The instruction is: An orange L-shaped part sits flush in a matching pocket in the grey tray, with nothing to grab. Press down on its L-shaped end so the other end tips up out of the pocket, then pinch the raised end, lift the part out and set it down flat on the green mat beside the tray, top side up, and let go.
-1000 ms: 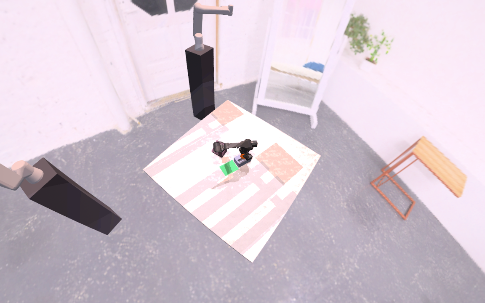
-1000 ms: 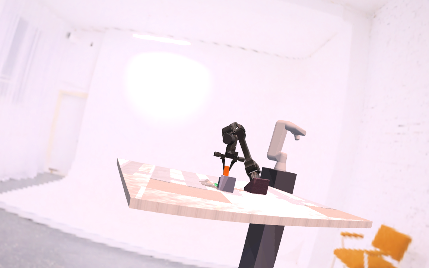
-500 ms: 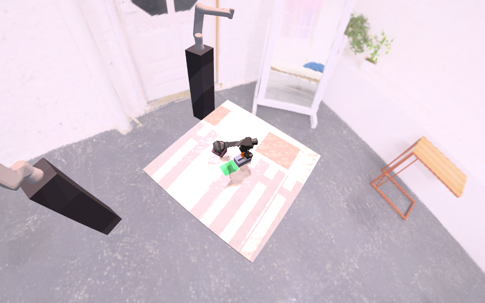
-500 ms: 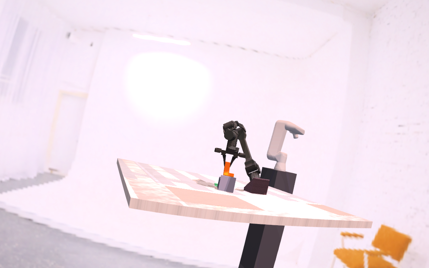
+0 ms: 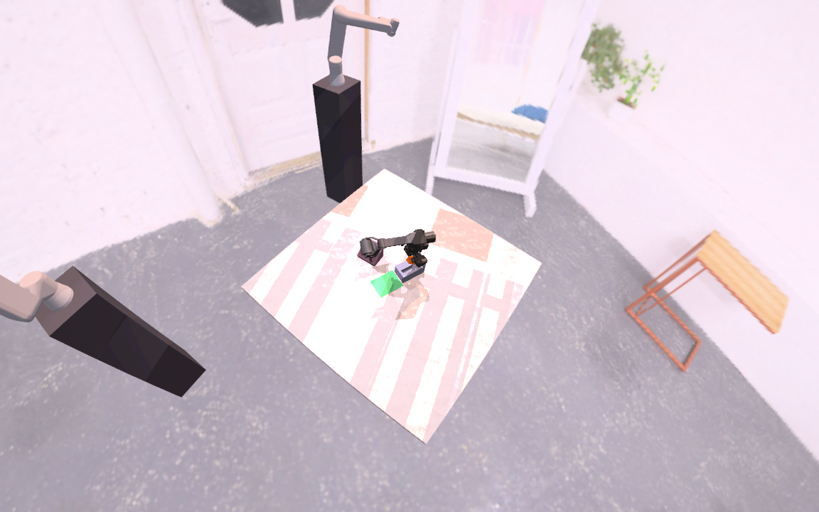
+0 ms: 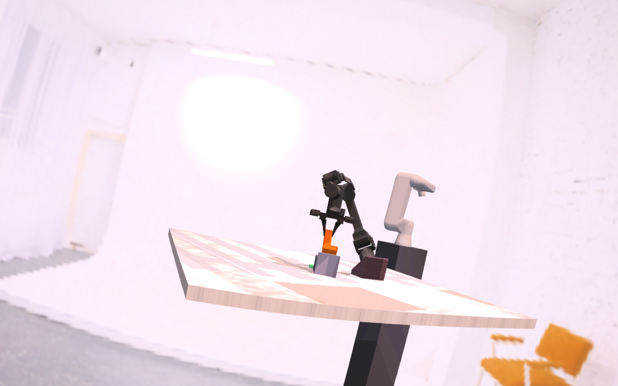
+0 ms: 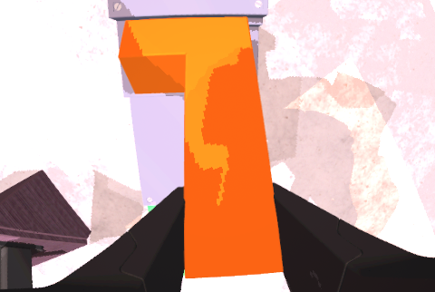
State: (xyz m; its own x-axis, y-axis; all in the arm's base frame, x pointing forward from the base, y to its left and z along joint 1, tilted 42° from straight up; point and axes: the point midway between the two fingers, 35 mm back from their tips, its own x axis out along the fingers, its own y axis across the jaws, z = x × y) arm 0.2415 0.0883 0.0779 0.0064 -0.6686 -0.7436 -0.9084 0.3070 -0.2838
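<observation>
The green mat lies 70 mm behind my gripper tip, 120 mm to the right of it and 170 mm below it. Also, from my gripper tip: orange L-shaped part 30 mm to the left, 30 mm below.
</observation>
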